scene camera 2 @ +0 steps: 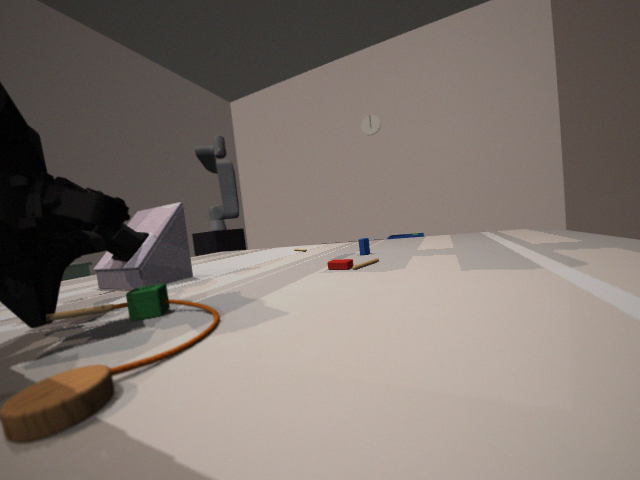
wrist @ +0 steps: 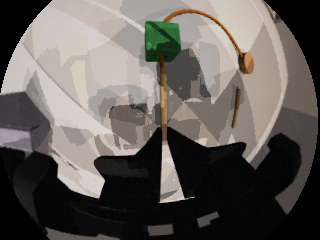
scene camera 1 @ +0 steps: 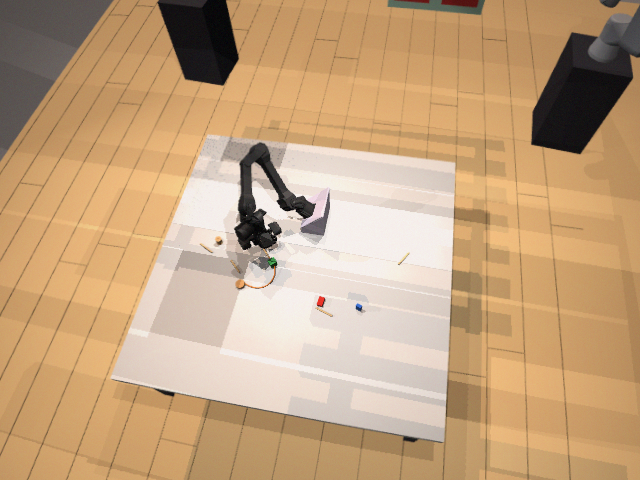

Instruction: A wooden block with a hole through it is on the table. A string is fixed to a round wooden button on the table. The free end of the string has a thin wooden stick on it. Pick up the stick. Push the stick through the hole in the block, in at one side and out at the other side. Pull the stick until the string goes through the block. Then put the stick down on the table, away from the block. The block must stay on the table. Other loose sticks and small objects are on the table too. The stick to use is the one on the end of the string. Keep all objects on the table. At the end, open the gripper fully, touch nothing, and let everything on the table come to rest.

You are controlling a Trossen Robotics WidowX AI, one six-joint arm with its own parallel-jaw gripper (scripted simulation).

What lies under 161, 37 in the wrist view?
A green block.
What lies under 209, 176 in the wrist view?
My gripper.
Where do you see a green block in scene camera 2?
144, 302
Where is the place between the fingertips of my gripper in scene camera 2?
42, 325
